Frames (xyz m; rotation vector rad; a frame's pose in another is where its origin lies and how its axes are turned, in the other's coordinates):
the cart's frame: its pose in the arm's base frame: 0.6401 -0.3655 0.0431 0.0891 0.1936 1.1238
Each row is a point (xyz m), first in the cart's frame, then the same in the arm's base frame.
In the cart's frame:
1: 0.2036 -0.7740 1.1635
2: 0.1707 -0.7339 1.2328
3: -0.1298 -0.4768 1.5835
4: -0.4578 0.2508 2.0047
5: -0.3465 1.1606 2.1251
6: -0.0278 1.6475 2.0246
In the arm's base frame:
1: 1.6428 -0.4845 1.0304
2: 1.6072 -0.4951 1.1086
3: 1.3236 -0.6460 1.5283
4: 0.6253 -0.6172 2.0992
5: -0.1109 -0.1216 2.3582
6: -0.4294 0.3730 2.3069

